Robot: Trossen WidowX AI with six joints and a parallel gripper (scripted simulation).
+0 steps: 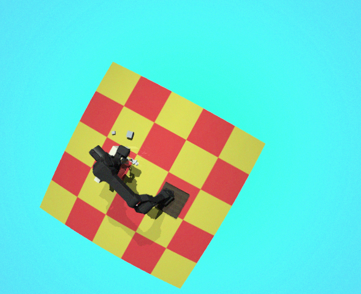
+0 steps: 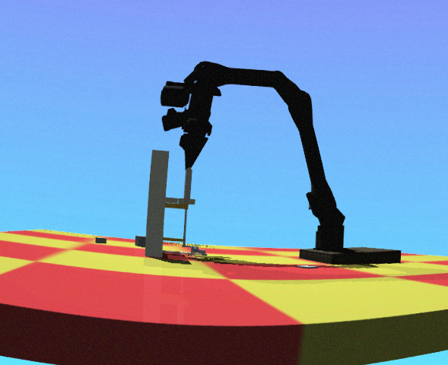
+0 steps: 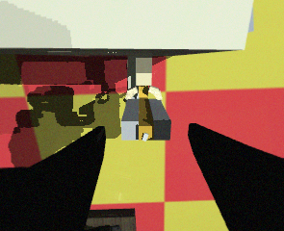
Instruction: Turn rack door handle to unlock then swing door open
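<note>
The upright handle is 8 cm below my gripper tip and 1 cm behind it.
</note>
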